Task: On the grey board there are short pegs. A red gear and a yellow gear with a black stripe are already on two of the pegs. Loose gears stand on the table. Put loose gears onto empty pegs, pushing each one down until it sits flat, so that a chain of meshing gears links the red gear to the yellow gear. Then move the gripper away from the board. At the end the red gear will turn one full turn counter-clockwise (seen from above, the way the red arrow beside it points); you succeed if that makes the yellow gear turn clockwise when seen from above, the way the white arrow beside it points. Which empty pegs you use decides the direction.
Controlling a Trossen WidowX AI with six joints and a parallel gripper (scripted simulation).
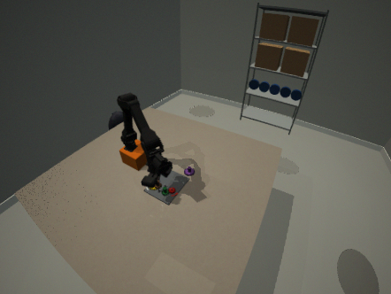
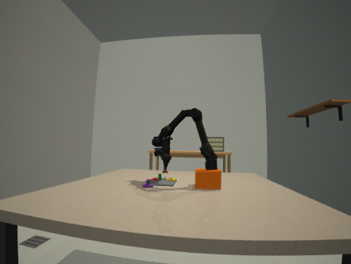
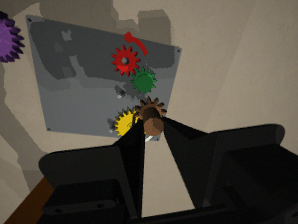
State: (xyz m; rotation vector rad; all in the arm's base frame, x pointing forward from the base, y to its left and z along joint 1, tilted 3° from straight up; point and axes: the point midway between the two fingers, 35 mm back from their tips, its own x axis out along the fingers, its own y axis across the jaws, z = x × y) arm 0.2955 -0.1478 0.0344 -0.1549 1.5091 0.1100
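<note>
Now: the green gear 4 cm ahead of my gripper tip, 1 cm to the left of it and 6 cm below it. The rest, counted from my gripper tip: red gear 6 cm ahead, 4 cm to the left, 7 cm below; then yellow gear 5 cm behind, 2 cm to the left, 7 cm below; then brown gear 1 cm below.
</note>
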